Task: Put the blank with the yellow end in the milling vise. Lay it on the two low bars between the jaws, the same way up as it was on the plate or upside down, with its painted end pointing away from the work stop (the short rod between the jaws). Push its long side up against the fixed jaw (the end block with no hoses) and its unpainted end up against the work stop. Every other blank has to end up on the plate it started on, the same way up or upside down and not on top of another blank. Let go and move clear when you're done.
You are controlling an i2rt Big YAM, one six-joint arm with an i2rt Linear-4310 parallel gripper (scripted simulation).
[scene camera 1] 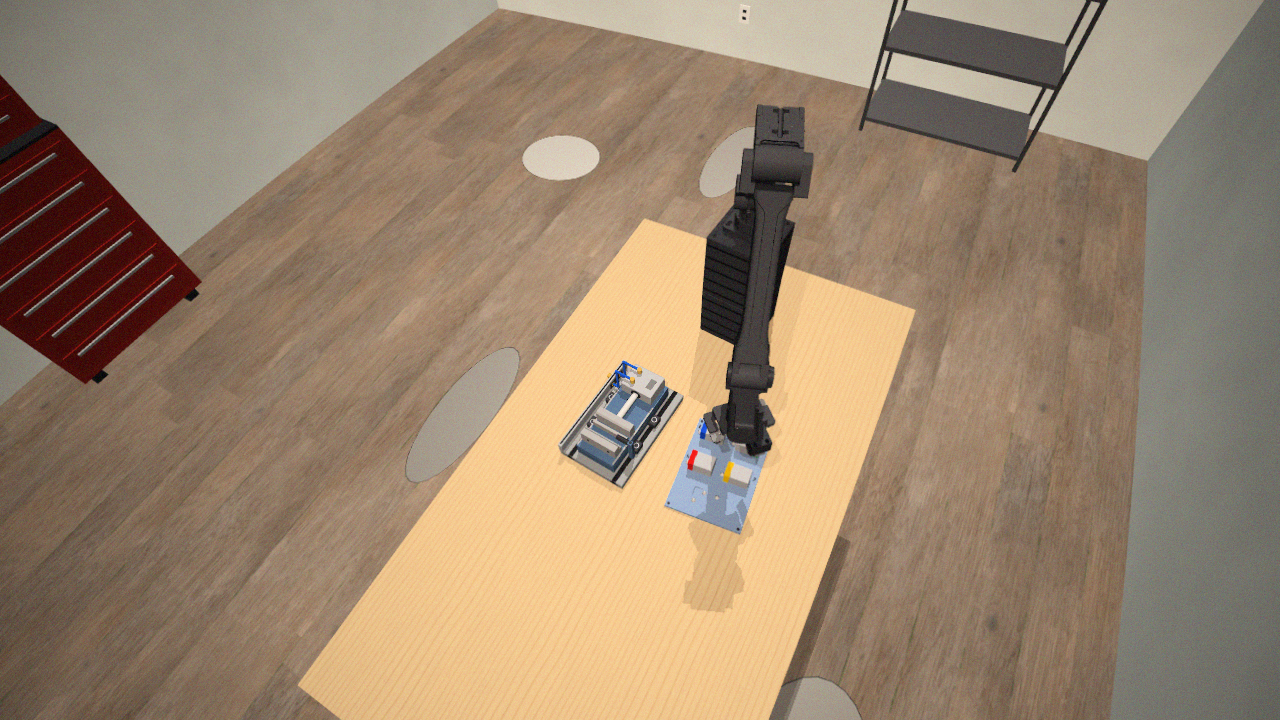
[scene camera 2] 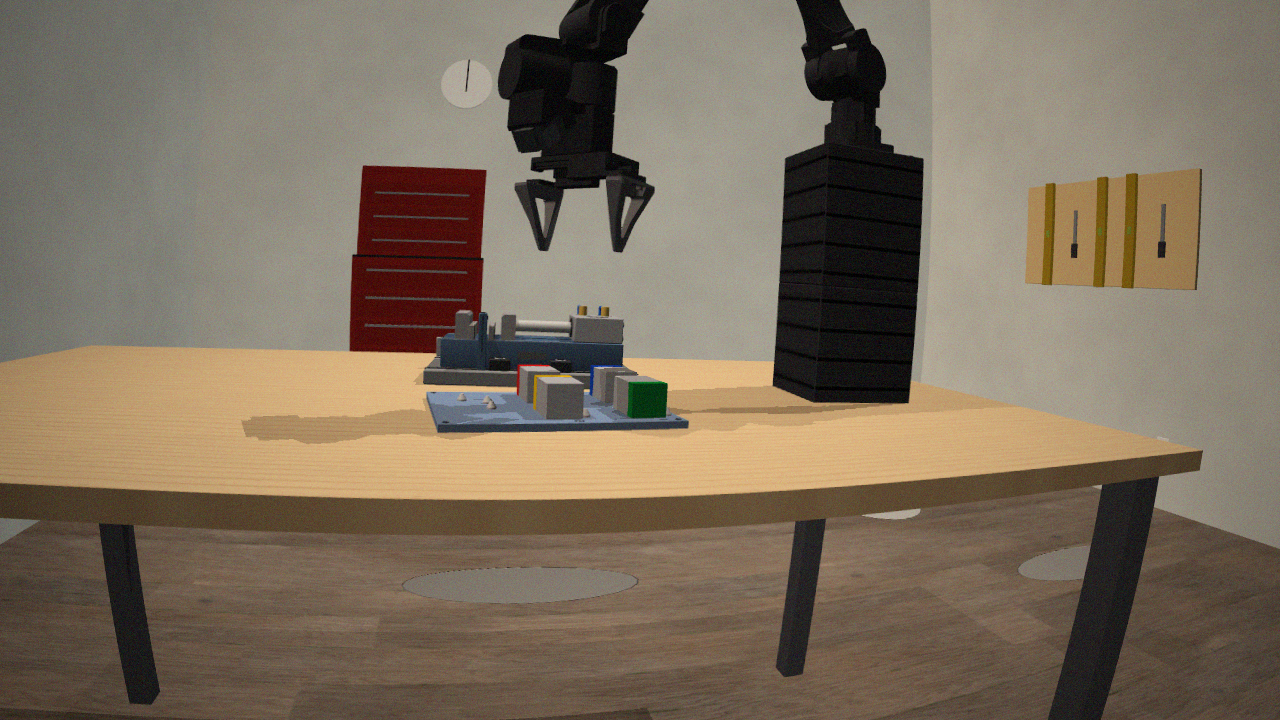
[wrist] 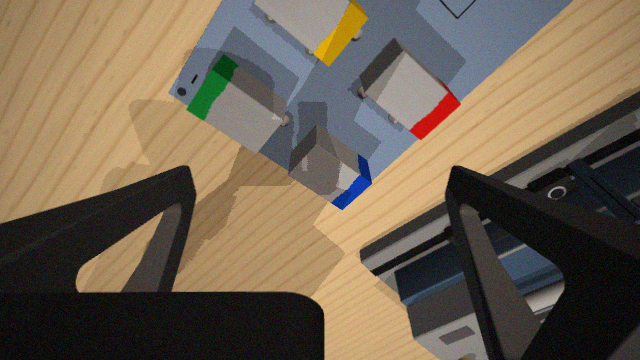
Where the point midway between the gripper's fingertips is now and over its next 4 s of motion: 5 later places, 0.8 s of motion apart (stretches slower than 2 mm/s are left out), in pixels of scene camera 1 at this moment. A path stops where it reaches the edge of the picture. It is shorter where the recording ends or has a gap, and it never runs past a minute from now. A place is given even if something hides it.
My gripper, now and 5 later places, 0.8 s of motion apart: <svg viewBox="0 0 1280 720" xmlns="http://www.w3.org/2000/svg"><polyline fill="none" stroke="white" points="735,435 742,448 742,452 738,464 737,470 738,472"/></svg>
